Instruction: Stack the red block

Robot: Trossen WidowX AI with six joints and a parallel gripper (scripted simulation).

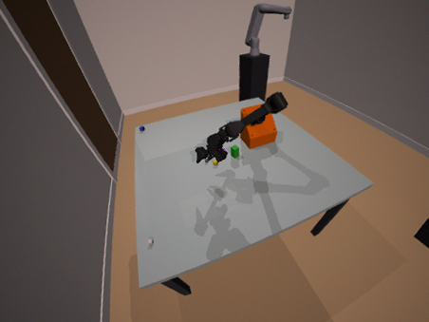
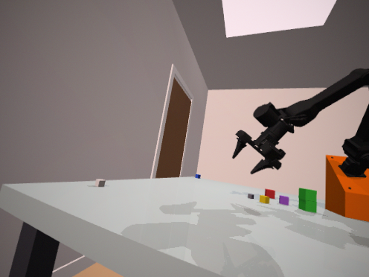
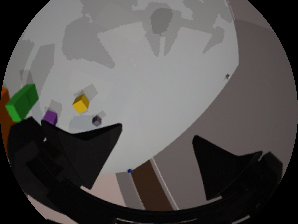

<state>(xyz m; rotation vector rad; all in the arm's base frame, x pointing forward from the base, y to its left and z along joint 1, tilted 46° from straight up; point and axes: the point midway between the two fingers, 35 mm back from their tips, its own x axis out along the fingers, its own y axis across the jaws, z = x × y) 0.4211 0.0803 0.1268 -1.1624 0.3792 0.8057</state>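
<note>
My gripper tip is 180 mm past the red block, 270 mm to the left of it and 100 mm above it. Also, from my gripper tip: small grey block 60 mm behind, 110 mm to the right, 120 mm below; purple block 190 mm behind, 120 mm to the right, 110 mm below; yellow block 100 mm behind, 60 mm to the right, 110 mm below.
</note>
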